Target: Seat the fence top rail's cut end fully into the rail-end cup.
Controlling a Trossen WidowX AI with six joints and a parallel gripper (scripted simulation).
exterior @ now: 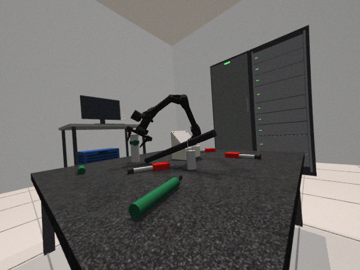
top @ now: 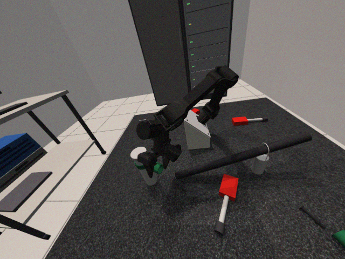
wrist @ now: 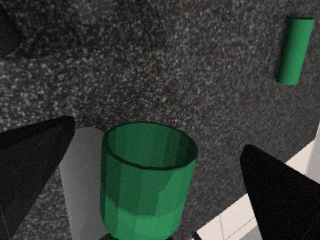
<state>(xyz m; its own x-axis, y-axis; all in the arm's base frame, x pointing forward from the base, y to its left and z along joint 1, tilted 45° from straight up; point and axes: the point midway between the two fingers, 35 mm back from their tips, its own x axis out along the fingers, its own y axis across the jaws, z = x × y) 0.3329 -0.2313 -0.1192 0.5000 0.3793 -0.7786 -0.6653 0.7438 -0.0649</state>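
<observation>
Right now the green rail-end cup is 20 mm behind my gripper tip, 10 mm to the right of it and 10 mm above it. From my gripper tip the other things lie so: green cylinder (320 mm ahead, 540 mm to the left, 120 mm below); then thin black pin (170 mm ahead, 500 mm to the left, 130 mm below); then grey post (30 mm behind, 440 mm to the left, 30 mm below).
</observation>
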